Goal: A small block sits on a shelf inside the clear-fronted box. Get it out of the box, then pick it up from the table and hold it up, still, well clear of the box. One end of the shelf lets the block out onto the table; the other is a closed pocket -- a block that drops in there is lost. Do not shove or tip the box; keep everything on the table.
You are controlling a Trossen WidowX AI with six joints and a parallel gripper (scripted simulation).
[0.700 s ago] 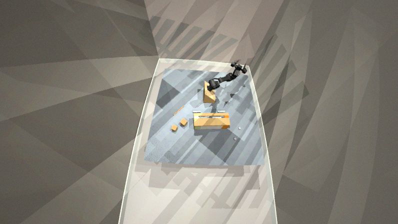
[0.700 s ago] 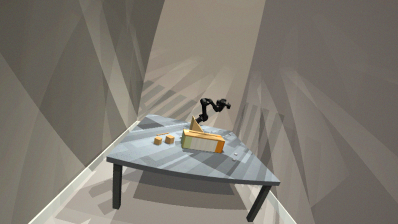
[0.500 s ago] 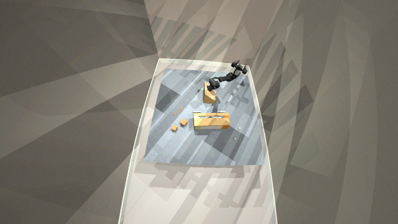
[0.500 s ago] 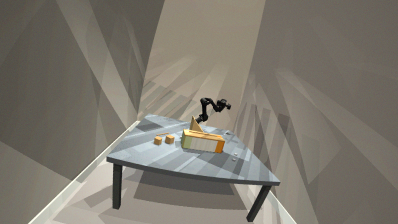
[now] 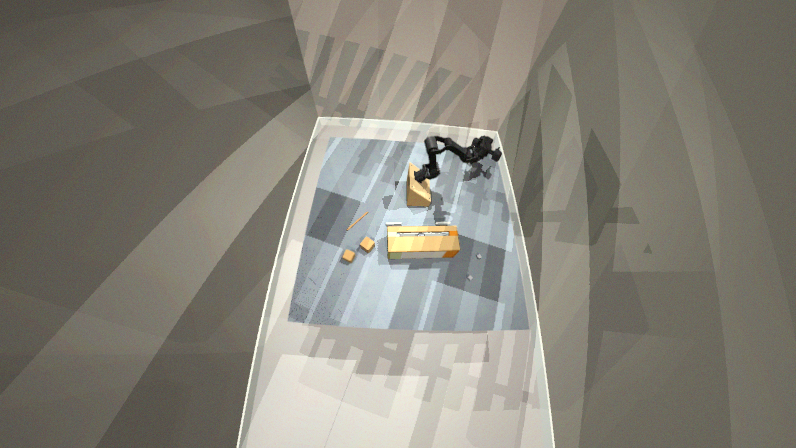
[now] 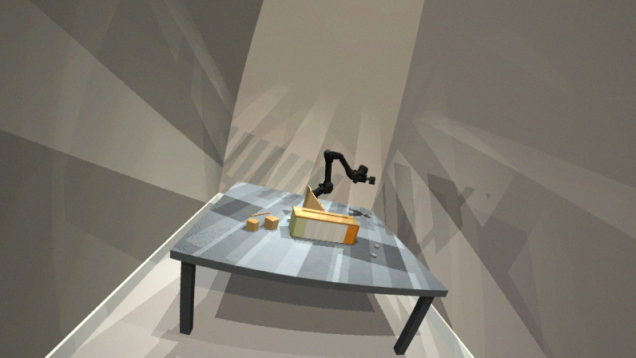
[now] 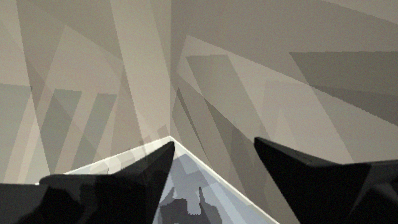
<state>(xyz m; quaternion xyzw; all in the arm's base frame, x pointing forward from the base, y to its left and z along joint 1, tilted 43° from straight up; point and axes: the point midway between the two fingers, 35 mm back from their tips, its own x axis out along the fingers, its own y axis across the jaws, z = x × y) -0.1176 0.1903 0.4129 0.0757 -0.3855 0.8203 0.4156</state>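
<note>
The long orange box is 490 mm ahead of my gripper tip, 430 mm to the right of it and 260 mm below it. From my gripper tip the other things lie so: thin orange stick 800 mm to the right, 370 mm ahead, 320 mm below.
</note>
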